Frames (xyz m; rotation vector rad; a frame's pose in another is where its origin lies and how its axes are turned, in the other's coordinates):
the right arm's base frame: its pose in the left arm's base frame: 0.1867 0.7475 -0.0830 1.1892 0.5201 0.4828
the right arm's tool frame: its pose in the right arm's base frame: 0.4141 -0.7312 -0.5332 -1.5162 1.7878 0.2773
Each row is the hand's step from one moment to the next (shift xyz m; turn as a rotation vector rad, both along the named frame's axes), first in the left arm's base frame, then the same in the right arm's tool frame.
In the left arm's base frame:
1: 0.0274 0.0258 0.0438 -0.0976 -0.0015 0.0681
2: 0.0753 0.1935 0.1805 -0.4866 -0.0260 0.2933
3: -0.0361 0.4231 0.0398 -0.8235 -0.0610 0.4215
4: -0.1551 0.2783 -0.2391 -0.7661 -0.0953 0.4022
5: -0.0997 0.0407 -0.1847 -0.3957 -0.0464 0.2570
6: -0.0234 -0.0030 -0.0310 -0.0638 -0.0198 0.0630
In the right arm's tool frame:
1: -0.0423 -0.0193 0.0343 -0.0275 0.1101 0.0358
2: -0.1383 -0.0665 0.2283 -0.1004 0.5405 0.1460
3: 0.0872 -0.0616 0.4129 -0.1070 0.8975 0.2066
4: 0.3420 0.0049 0.2042 -0.1187 0.8475 0.1595
5: 0.2117 0.0290 -0.0077 -0.1049 0.4511 0.1012
6: 0.0353 0.0135 -0.0095 -0.0395 0.0820 0.0119

